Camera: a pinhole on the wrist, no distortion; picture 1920 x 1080 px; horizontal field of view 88.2 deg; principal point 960.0 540.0 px. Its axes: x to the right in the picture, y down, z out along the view. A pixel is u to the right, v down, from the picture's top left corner.
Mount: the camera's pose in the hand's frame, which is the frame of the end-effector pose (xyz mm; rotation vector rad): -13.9 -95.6 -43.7 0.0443 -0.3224 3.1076
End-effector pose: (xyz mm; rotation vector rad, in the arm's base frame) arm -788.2 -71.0 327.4 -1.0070 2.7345 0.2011
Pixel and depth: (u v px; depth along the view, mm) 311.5 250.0 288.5
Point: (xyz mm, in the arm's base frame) -836.3 -191.5 35.4
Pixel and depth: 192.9 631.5 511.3
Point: -846.9 -419.1 -205.3
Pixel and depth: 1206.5 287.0 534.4
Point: -565.5 60.7 -137.4
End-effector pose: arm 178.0 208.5 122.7 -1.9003 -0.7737 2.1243
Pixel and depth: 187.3 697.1 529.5
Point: -376.6 536.1 -70.8
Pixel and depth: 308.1 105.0 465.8
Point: -300.8 236.8 -128.5
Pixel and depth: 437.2 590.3 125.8
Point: 69.8 324.2 141.2
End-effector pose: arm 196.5 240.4 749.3 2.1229 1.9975 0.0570
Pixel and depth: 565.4 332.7 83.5
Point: 111.2 261.1 688.8
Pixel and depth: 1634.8 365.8 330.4
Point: 132.6 -22.0 468.0
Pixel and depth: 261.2 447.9 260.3
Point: 122.0 392.8 497.9
